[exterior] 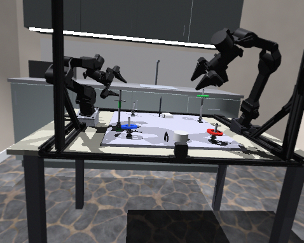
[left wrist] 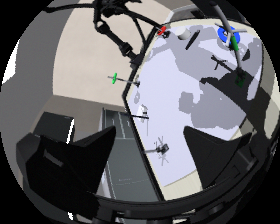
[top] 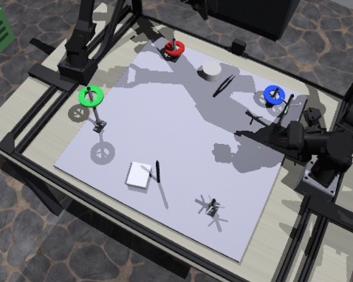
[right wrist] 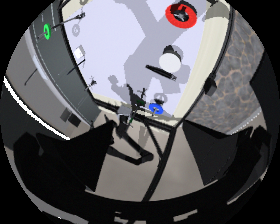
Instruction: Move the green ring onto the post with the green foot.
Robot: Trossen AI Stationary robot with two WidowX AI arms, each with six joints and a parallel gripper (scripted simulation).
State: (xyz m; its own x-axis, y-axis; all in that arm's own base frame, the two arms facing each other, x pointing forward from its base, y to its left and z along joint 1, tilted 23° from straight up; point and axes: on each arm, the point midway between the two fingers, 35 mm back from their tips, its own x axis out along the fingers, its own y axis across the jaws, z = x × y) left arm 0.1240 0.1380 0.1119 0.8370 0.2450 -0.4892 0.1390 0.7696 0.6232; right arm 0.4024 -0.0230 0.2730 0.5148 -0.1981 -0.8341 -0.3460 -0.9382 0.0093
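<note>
The green ring lies 520 mm to the right of my left hand, 100 mm ahead of it and 30 mm below it. The rest, counted from my left hand: blue ring (260 mm behind, 150 mm below, 80 mm to the right); small post (180 mm ahead, 140 mm below, 90 mm to the right); black pen (260 mm to the right, 170 mm ahead, 100 mm below).
</note>
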